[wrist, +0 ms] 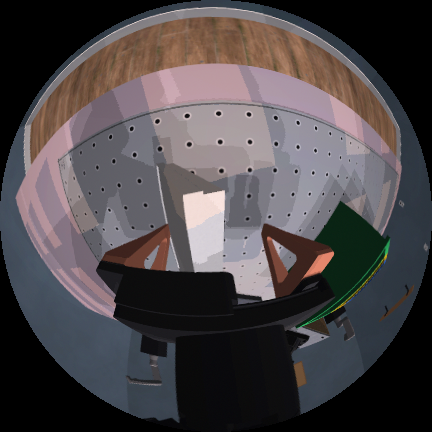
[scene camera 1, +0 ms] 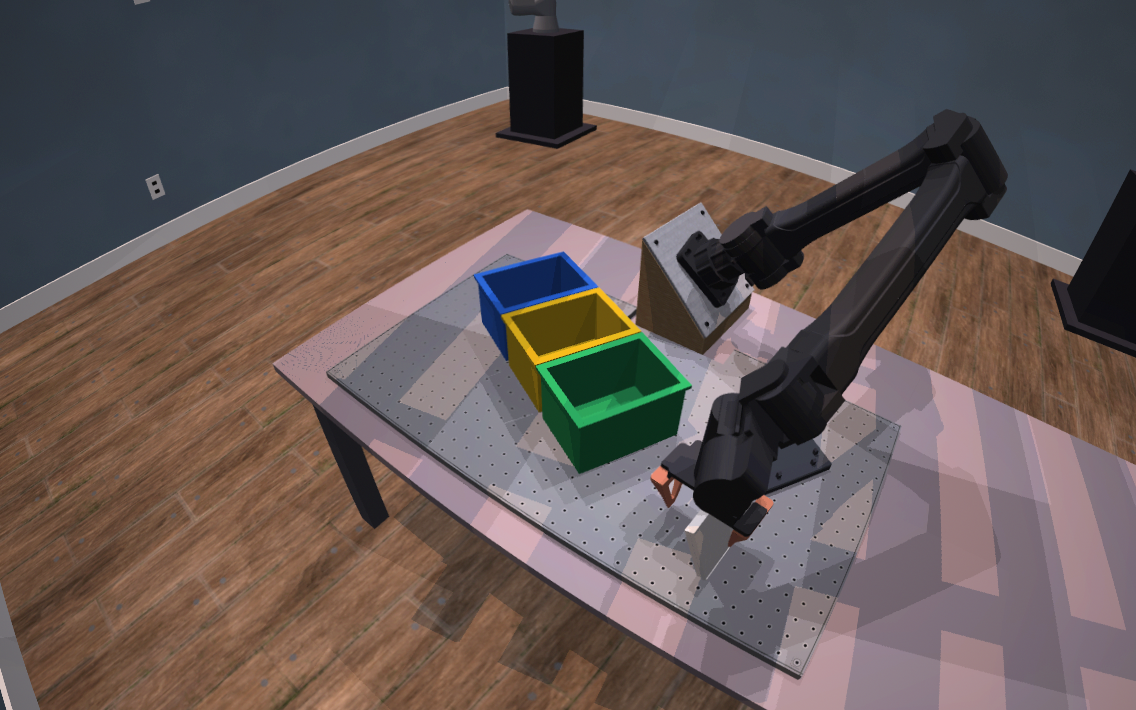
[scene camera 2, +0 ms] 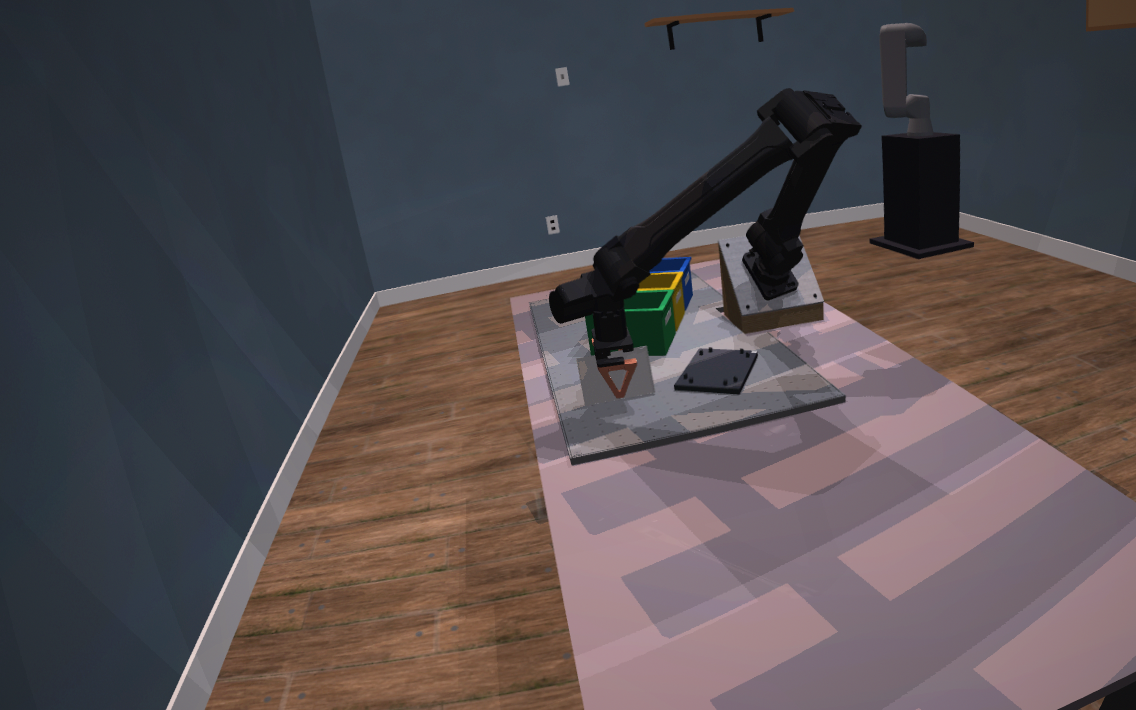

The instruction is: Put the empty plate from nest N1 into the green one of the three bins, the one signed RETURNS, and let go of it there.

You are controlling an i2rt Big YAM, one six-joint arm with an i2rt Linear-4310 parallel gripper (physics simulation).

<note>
I see my gripper (scene camera 1: 700, 523), a white plate (scene camera 2: 595, 390) and a dark nest (scene camera 2: 708, 370).
The white plate is seen too in the wrist view (wrist: 193, 207) and in scene camera 1 (scene camera 1: 708, 537). My gripper also shows in the wrist view (wrist: 216, 229) and in scene camera 2 (scene camera 2: 617, 386). The dark nest shows as well in scene camera 1 (scene camera 1: 793, 461).
</note>
